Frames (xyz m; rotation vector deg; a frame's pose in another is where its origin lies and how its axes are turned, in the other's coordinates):
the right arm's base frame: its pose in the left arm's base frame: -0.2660 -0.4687 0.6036 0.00 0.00 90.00
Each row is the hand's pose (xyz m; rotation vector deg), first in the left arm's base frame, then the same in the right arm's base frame.
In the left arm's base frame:
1: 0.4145 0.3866 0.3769 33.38 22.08 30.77
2: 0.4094 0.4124 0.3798 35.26 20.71 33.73
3: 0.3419 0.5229 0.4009 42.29 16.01 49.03
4: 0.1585 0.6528 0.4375 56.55 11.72 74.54
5: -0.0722 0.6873 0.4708 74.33 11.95 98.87
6: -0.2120 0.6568 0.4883 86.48 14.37 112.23
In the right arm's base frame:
1: 0.8553 -0.6805 -0.2267 40.37 -8.22 -55.54
2: 0.8811 -0.6754 -0.2238 40.45 -10.52 -52.45
3: 0.9916 -0.6079 -0.2027 40.62 -18.31 -36.46
4: 1.1215 -0.4245 -0.1661 44.65 -29.32 -8.46
5: 1.1560 -0.1938 -0.1328 52.80 -38.17 20.30
6: 1.1255 -0.0540 -0.1153 59.24 -42.36 37.45

